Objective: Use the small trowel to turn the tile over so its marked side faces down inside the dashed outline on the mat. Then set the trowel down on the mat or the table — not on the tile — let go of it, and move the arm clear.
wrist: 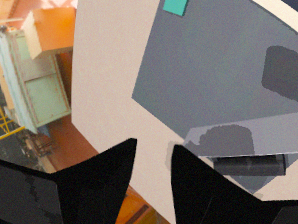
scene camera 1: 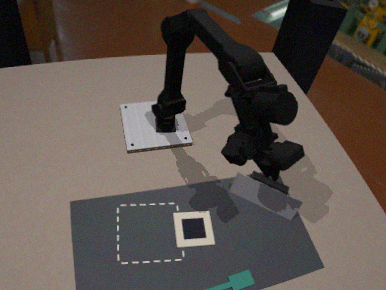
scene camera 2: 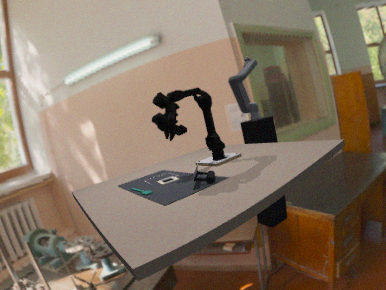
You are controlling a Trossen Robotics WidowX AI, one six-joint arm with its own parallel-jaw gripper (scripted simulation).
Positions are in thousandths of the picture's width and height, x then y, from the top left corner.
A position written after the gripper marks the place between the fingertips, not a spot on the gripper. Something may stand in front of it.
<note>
In view: the gripper (scene camera 1: 706, 616), a tile (scene camera 1: 499, 791) and a dark mat (scene camera 1: 641, 816).
The gripper shows as well in the wrist view (wrist: 518, 667). The dark mat is seen too in the wrist view (wrist: 663, 315) and in scene camera 2 (scene camera 2: 444, 664).
</note>
